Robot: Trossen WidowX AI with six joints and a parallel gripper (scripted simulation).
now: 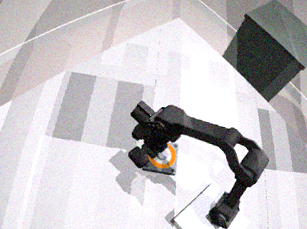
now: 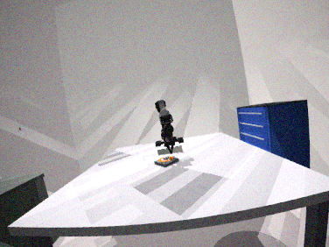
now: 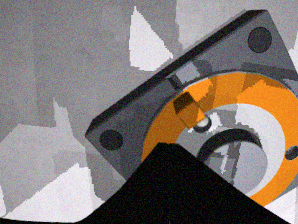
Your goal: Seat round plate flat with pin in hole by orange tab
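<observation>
Right now my gripper tip is 1 cm past the round plate, 3 cm to the left of it and 3 cm above it. Also, from my gripper tip: dark grey square base: 2 cm behind, 4 cm to the right, 4 cm below.
</observation>
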